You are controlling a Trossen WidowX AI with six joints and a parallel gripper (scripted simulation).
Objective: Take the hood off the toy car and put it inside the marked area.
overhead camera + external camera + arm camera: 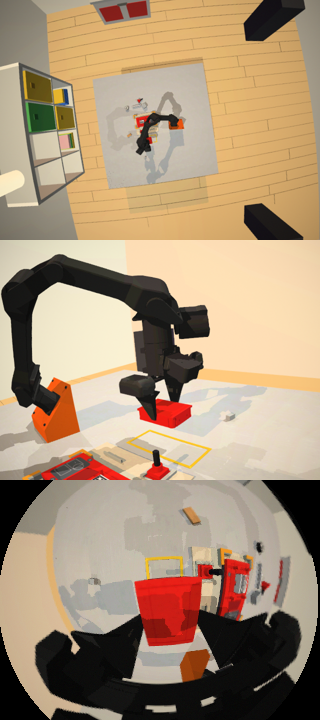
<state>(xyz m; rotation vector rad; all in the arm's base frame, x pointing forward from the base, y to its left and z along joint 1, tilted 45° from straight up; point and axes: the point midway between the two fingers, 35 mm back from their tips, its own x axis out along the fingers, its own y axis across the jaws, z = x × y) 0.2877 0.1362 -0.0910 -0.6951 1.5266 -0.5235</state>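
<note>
My gripper tip is now 60 mm short of the black upright peg, 90 mm to the left of it and 50 mm above it. Round my gripper tip: hood 10 mm above; white wheel 220 mm ahead, 370 mm to the right, 80 mm below.
</note>
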